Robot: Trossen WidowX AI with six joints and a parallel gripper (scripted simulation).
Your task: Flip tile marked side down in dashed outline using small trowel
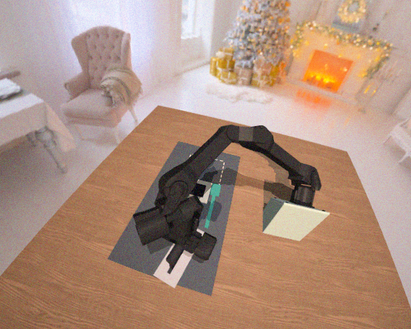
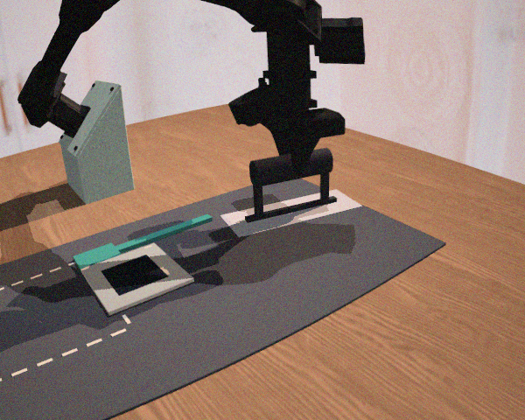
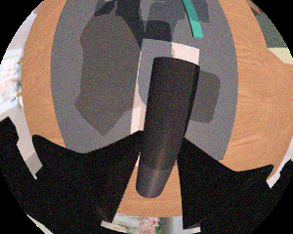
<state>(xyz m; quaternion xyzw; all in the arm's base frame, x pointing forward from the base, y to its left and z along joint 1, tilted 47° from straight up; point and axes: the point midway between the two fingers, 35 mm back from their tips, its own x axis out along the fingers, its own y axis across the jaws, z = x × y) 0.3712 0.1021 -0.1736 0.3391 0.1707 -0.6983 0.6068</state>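
Right now my gripper tip is 3 cm short of the grey mat, 23 cm to the left of it and 8 cm above it. The rest, counted from my gripper tip: teal trowel: 7 cm behind, 23 cm to the right, 6 cm below; then tile: 26 cm to the right, 6 cm below.
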